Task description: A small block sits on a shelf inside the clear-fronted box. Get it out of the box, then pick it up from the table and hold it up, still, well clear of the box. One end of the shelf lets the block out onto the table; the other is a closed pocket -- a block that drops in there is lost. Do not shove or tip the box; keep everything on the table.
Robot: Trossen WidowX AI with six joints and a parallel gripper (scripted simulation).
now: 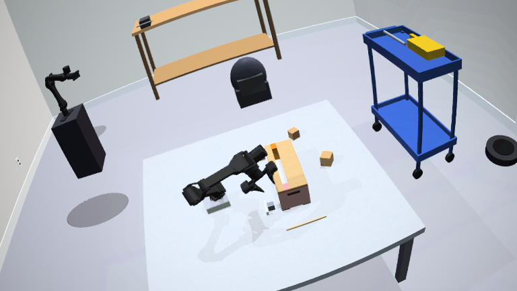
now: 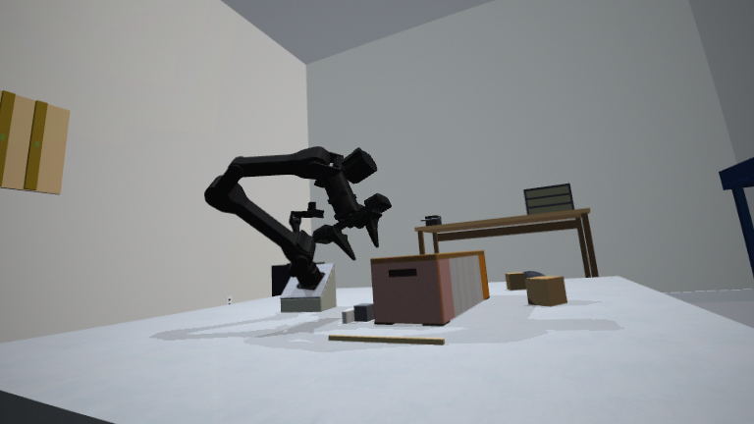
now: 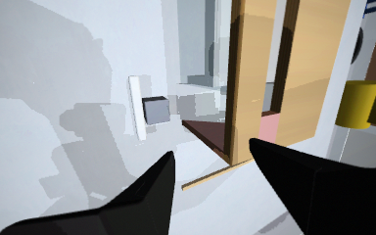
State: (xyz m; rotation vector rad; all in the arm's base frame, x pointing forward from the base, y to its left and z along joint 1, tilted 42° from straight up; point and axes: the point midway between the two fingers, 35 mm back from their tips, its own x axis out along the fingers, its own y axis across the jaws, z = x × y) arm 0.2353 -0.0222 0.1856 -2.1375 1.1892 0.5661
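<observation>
The grey block is 12 cm below my gripper tip, 2 cm behind it and 1 cm to the left of it. From my gripper tip the other things lie so: thin wooden stick (17 cm to the right, 14 cm below, 11 cm ahead); then box (16 cm to the left, 8 cm below, 7 cm ahead).
</observation>
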